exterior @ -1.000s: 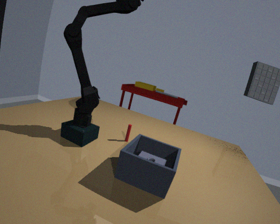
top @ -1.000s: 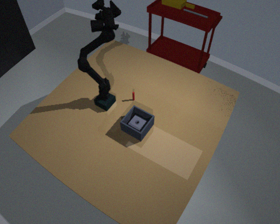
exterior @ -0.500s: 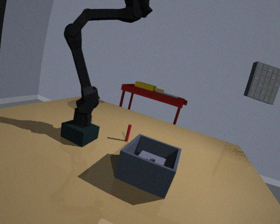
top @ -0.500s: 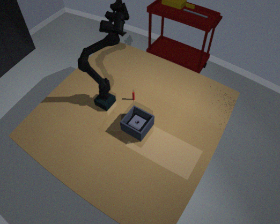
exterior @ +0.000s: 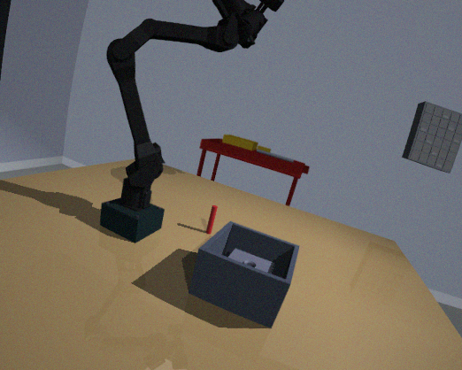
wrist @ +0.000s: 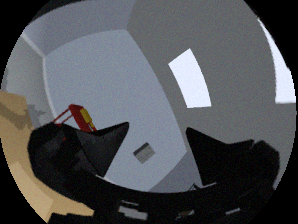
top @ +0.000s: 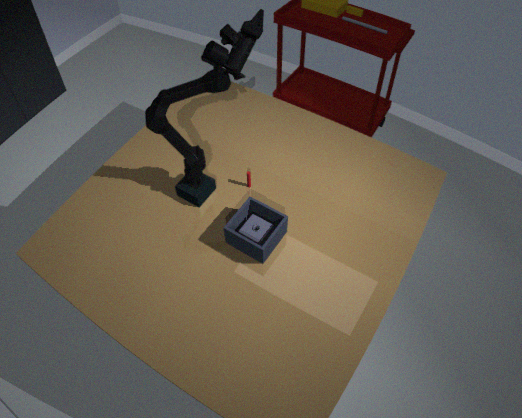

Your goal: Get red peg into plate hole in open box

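My gripper tip is 30 mm short of the red peg, 170 mm to the left of it and 620 mm above it. From my gripper tip the other things lie so: grey box (170 mm ahead, 370 mm to the right, 630 mm below).
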